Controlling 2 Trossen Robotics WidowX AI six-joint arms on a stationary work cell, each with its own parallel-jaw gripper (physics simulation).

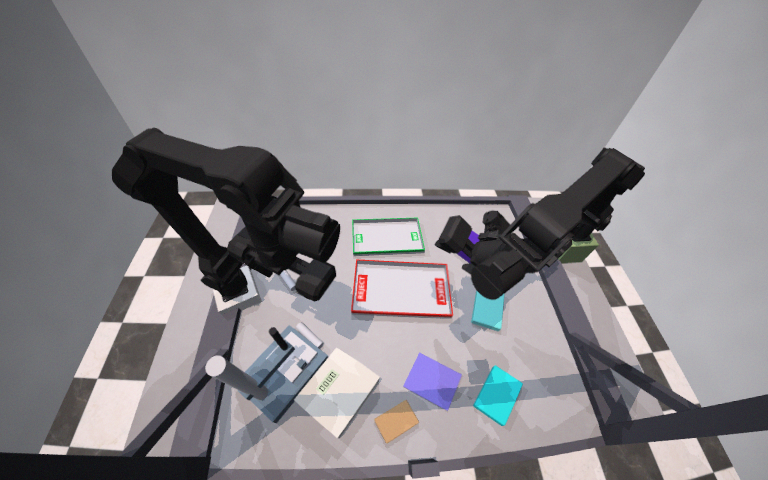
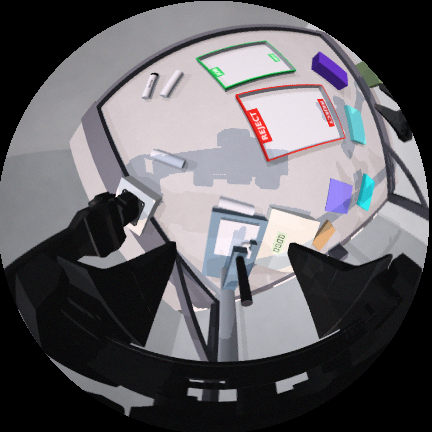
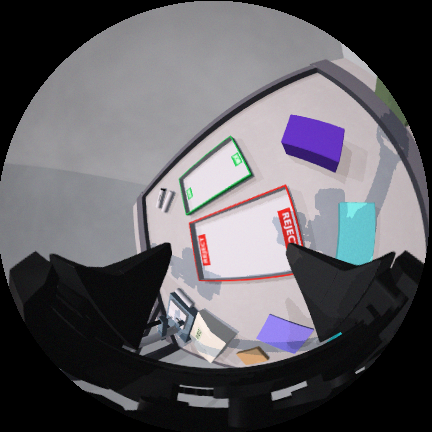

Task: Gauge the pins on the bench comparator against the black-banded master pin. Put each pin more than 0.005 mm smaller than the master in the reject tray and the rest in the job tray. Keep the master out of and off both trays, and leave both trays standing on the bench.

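Seen in the pictures: left gripper, fingertip midpoint: (image 1: 289,285) (image 2: 234,248); right gripper, fingertip midpoint: (image 1: 449,255) (image 3: 230,249); left arm's base, origin of the base link: (image 1: 233,287) (image 2: 129,207); right arm's base, origin of the base link: (image 1: 577,232).
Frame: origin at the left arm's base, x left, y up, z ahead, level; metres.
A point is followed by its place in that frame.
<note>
The black-banded master pin (image 2: 150,85) {z 0.263, x 0.127, y -0.022 m} (image 3: 161,198) {z 0.269, x 0.127, y -0.029 m} lies on the bench beside a plain pin (image 2: 172,83) {z 0.286, x 0.076, y -0.023 m} (image 3: 169,201) {z 0.294, x 0.075, y -0.030 m}. Another pin (image 1: 287,280) {z 0.131, x -0.033, y -0.019 m} (image 2: 169,158) {z 0.135, x -0.028, y -0.019 m} lies near the left arm's base. A further pin (image 1: 309,335) {z 0.126, x -0.200, y -0.019 m} (image 2: 236,205) {z 0.130, x -0.194, y -0.020 m} (image 3: 184,297) {z 0.136, x -0.199, y -0.024 m} lies along the edge of the blue-grey comparator (image 1: 266,404) {z -0.010, x -0.300, y -0.009 m} (image 2: 212,250) {z 0.019, x -0.210, y -0.009 m}. The cream display box (image 1: 339,401) {z 0.126, x -0.368, y 0.011 m} (image 2: 295,227) {z 0.172, x -0.321, y 0.007 m} reads zeros. The green-rimmed job tray (image 1: 387,236) {z 0.450, x -0.018, y -0.036 m} (image 2: 247,65) {z 0.434, x -0.027, y -0.036 m} (image 3: 212,177) {z 0.451, x -0.028, y -0.036 m} and red-rimmed reject tray (image 1: 402,288) {z 0.393, x -0.191, y -0.036 m} (image 2: 297,120) {z 0.377, x -0.199, y -0.036 m} (image 3: 240,240) {z 0.394, x -0.192, y -0.036 m} stand empty. My left gripper (image 2: 234,248) {z 0.131, x -0.167, y 0.164 m} is open above the comparator side. My right gripper (image 3: 230,249) {z 0.460, x -0.246, y 0.141 m} is open, above the right side of the trays.
A purple block (image 2: 329,70) {z 0.605, x -0.188, y 0.005 m} (image 3: 312,142) {z 0.625, x -0.200, y 0.009 m} stands right of the job tray. A turquoise block (image 1: 488,310) {z 0.548, x -0.363, y -0.020 m} (image 3: 356,232) {z 0.563, x -0.347, y -0.020 m} lies right of the reject tray. Violet (image 1: 432,380) {z 0.325, x -0.425, y -0.034 m}, cyan (image 1: 498,395) {z 0.430, x -0.531, y -0.022 m} and orange (image 1: 396,421) {z 0.210, x -0.455, y -0.026 m} pieces lie near the front. The comparator's post (image 1: 235,374) {z -0.001, x -0.282, y 0.170 m} rises at front left.
</note>
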